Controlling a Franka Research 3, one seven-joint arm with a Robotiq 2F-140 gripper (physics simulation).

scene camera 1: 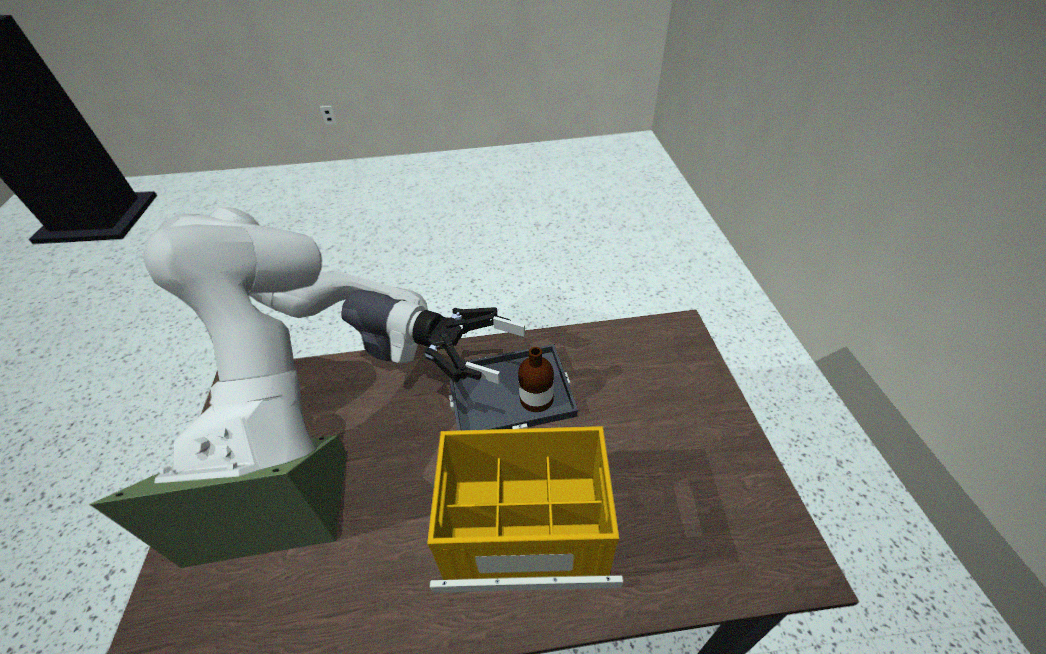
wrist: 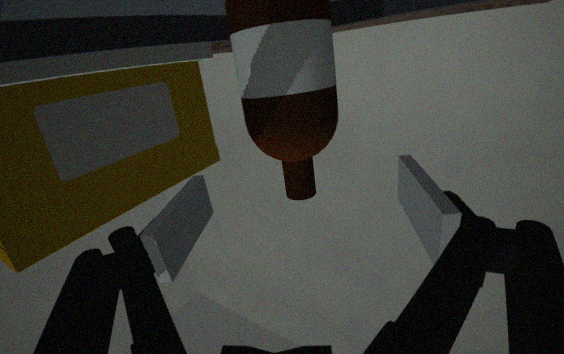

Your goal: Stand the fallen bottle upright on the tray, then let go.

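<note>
A brown bottle (scene camera 1: 535,377) (wrist: 292,122) with a pale label band stands upright on the dark grey tray (scene camera 1: 477,417), toward the tray's right side, neck up. In the wrist view it appears upside down, its neck pointing to the lower edge and its base cut off at the top. My gripper (scene camera 1: 505,350) (wrist: 299,186) is open and empty. Its two pale finger pads stand wide apart, to the left of the bottle in the scene view, and do not touch it.
A yellow crate (scene camera 1: 524,538) (wrist: 197,145) with compartments stands on the dark wooden table (scene camera 1: 678,385) in front of the tray. A pale strip (scene camera 1: 526,583) lies along the crate's front. The green robot base (scene camera 1: 231,512) stands at the left.
</note>
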